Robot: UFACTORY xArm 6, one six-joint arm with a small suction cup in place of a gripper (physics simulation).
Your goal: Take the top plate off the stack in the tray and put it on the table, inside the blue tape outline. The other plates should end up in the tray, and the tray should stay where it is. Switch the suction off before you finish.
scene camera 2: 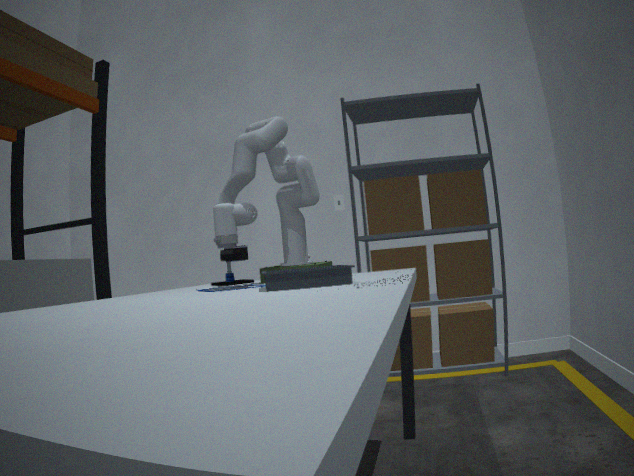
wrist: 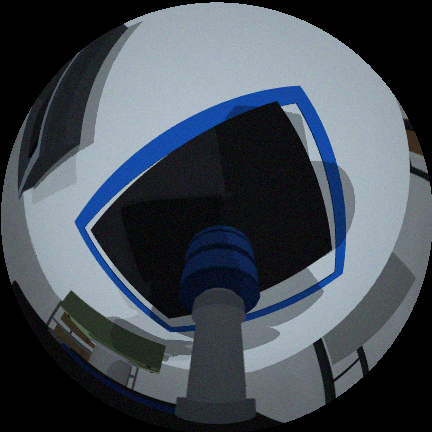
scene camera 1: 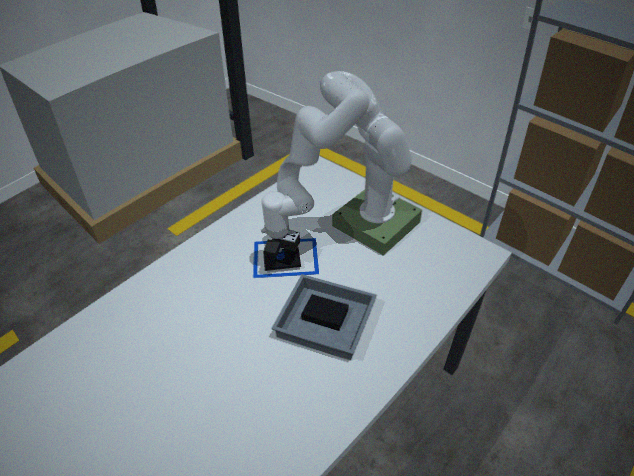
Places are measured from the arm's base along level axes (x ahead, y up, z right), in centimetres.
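Pixels of known places: hand, its tool point: [scene camera 2: 230, 284] [wrist: 219, 243] [scene camera 1: 280, 258]; arm's base, origin of its link: [scene camera 2: 296, 264] [wrist: 113, 352] [scene camera 1: 377, 211].
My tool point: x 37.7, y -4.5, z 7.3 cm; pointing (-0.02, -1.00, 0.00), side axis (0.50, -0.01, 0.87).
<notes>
For each thing: its top centre in the pictures, then the offset to it from my tool point. Level surfaces: height alone.
- black top plate, centre of its top: [wrist: 204, 248] [scene camera 2: 232, 280] [scene camera 1: 281, 257] dx +0.1, dy +1.2, dz -0.8 cm
- grey tray, centre of its top: [scene camera 2: 304, 268] [scene camera 1: 325, 311] dx +4.9, dy +3.6, dz -28.9 cm
- table, height of its surface: dy -1.4 cm
The black top plate [scene camera 1: 290, 263] [scene camera 2: 246, 281] [wrist: 270, 175] hangs flat under my suction cup [scene camera 1: 280, 255] [scene camera 2: 229, 277] [wrist: 220, 265], which is shut on it. In the scene camera 2 view the plate is a small way above the table. The blue tape outline [scene camera 1: 286, 275] [scene camera 2: 205, 290] [wrist: 150, 150] lies below it; in the wrist view the plate appears within the outline, its upper left edge overlapping the tape. The grey tray [scene camera 1: 312, 343] [scene camera 2: 307, 277] [wrist: 75, 110] stands apart from the outline. The other black plates [scene camera 1: 325, 311] are stacked in it; their number cannot be told.
The green base block [scene camera 1: 384, 240] [wrist: 135, 347] of the arm stands on the table [scene camera 1: 153, 384] [scene camera 2: 230, 358] beyond the tray. A large grey box [scene camera 1: 148, 138] and a shelf unit [scene camera 1: 518, 87] [scene camera 2: 424, 236] with brown boxes stand beyond the table.
</notes>
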